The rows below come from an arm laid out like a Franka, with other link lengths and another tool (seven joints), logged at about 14 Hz.
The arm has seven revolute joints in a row. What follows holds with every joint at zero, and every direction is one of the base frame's. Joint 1 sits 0.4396 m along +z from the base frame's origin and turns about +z. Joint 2 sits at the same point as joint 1 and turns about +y. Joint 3 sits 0.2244 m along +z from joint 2 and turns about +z. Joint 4 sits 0.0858 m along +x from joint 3 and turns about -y. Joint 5 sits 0.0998 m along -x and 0.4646 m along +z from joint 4 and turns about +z. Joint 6 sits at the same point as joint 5 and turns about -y. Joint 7 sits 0.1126 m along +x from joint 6 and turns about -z. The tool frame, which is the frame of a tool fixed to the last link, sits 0.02 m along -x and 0.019 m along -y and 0.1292 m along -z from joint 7; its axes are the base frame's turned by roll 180, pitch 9.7 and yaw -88.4 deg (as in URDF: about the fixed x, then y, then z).
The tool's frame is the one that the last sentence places.
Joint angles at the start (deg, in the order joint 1, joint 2, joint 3, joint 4, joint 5, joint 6, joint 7):
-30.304, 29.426, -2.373, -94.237, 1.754, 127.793, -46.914
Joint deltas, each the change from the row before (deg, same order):
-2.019, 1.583, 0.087, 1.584, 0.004, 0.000, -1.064
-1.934, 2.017, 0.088, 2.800, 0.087, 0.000, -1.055
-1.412, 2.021, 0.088, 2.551, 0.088, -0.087, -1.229
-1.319, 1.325, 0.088, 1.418, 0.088, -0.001, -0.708
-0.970, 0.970, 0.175, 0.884, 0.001, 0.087, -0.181
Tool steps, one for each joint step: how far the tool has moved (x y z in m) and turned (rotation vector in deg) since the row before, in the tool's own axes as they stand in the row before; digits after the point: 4 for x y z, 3 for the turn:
0.0198, 0.0167, 0.0019, 0.039, 0.104, 0.850
0.0218, 0.0126, -0.0042, 0.573, 0.659, 0.703
0.0167, 0.0088, -0.0005, 0.257, 0.383, 0.059
0.0130, 0.0111, 0.0018, 0.130, 0.099, 0.544
0.0082, 0.0078, 0.0029, 0.110, 0.004, 0.627

